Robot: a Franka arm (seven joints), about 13 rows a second.
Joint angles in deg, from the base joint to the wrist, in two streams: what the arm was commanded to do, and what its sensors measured. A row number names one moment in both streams.
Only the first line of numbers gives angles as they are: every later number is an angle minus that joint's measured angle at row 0.
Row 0, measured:
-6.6 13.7 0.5 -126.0 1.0 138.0 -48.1
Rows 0 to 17, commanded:
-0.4 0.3 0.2 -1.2 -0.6 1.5 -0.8
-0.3 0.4 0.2 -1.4 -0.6 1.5 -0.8
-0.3 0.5 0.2 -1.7 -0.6 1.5 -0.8
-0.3 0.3 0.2 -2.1 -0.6 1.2 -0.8
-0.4 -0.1 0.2 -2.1 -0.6 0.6 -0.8
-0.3 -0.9 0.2 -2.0 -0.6 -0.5 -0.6
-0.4 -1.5 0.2 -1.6 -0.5 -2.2 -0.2
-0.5 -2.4 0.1 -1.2 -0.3 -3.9 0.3
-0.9 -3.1 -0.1 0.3 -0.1 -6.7 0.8
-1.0 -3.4 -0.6 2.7 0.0 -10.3 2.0
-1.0 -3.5 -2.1 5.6 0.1 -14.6 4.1
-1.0 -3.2 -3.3 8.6 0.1 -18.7 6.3
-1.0 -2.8 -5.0 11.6 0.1 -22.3 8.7
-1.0 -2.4 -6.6 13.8 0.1 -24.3 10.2
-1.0 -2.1 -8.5 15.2 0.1 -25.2 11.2
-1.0 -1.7 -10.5 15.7 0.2 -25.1 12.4
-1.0 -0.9 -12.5 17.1 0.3 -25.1 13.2
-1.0 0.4 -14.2 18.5 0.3 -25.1 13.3
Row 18, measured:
-0.9 -2.5 -11.8 14.8 0.0 -23.8 11.7
